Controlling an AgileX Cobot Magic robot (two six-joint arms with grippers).
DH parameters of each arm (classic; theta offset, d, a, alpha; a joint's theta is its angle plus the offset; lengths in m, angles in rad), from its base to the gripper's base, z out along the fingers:
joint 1: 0 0.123 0 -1.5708
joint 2: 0.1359 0 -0.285 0
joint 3: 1.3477 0 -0.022 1.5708
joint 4: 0 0.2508 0 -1.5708
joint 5: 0 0 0.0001 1.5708
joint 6: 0 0.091 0 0
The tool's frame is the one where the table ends.
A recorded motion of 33 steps. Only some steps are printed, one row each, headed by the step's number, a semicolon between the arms.
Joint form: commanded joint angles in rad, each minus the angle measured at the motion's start. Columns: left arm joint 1, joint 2, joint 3, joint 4, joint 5, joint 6; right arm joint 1, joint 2, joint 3, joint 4, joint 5, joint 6.
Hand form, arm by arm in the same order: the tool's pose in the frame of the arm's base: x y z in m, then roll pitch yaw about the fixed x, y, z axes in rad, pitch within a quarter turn. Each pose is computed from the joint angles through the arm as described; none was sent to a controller.
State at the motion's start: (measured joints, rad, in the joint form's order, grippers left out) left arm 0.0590 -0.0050 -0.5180 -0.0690 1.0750 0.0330; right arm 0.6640 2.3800 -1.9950 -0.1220 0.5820 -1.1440
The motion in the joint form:
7: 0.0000 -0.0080 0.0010 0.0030 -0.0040 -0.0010; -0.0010 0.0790 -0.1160 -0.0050 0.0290 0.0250
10: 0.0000 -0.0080 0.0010 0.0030 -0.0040 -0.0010; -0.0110 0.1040 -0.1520 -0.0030 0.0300 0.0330
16: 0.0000 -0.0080 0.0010 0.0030 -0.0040 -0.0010; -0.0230 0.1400 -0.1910 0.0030 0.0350 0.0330
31: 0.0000 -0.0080 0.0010 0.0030 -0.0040 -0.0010; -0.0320 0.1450 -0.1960 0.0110 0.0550 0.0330
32: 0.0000 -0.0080 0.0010 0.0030 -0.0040 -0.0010; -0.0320 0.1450 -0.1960 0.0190 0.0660 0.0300
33: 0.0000 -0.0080 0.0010 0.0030 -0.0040 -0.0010; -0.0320 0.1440 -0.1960 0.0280 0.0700 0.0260
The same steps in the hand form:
7: -0.0091 -0.0058 0.2812 -3.0843 1.1179 -3.0833; 0.4376 0.3333 0.1584 -2.4528 0.1688 -1.2214
10: -0.0091 -0.0058 0.2812 -3.0843 1.1179 -3.0833; 0.4446 0.3319 0.1556 -2.4448 0.1789 -1.2367
16: -0.0091 -0.0058 0.2812 -3.0843 1.1179 -3.0833; 0.4524 0.3297 0.1472 -2.4485 0.1836 -1.2514
31: -0.0091 -0.0058 0.2812 -3.0843 1.1179 -3.0833; 0.4546 0.3254 0.1447 -2.4700 0.1841 -1.2685
32: -0.0091 -0.0058 0.2812 -3.0843 1.1179 -3.0833; 0.4537 0.3252 0.1441 -2.4826 0.1857 -1.2716
33: -0.0091 -0.0058 0.2812 -3.0843 1.1179 -3.0833; 0.4532 0.3254 0.1444 -2.4877 0.1905 -1.2720

